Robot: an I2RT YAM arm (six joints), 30 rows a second.
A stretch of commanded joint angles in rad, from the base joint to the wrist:
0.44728, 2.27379, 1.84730, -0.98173, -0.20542, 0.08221
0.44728, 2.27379, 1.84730, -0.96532, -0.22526, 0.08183
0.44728, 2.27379, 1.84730, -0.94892, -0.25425, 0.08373
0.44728, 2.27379, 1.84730, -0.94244, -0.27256, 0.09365
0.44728, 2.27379, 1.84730, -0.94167, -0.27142, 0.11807
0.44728, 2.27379, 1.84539, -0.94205, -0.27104, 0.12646
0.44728, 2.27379, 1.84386, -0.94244, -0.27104, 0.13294
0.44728, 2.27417, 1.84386, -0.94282, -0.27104, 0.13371
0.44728, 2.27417, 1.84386, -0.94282, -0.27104, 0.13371
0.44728, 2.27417, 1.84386, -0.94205, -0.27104, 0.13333
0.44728, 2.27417, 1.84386, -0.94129, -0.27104, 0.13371
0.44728, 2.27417, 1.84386, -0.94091, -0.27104, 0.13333
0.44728, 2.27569, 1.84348, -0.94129, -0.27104, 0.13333
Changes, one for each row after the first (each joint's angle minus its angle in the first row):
0.00000, 0.00000, 0.00000, 0.01641, -0.01984, -0.00038
0.00000, 0.00000, 0.00000, 0.03281, -0.04883, 0.00152
0.00000, 0.00000, 0.00000, 0.03929, -0.06714, 0.01144
0.00000, 0.00000, 0.00000, 0.04006, -0.06600, 0.03586
0.00000, 0.00000, -0.00191, 0.03968, -0.06562, 0.04425
0.00000, 0.00000, -0.00344, 0.03929, -0.06562, 0.05073
0.00000, 0.00038, -0.00344, 0.03891, -0.06562, 0.05150
0.00000, 0.00038, -0.00344, 0.03891, -0.06562, 0.05150
0.00000, 0.00038, -0.00344, 0.03968, -0.06562, 0.05112
0.00000, 0.00038, -0.00344, 0.04044, -0.06562, 0.05150
0.00000, 0.00038, -0.00344, 0.04082, -0.06562, 0.05112
0.00000, 0.00190, -0.00382, 0.04044, -0.06562, 0.05112

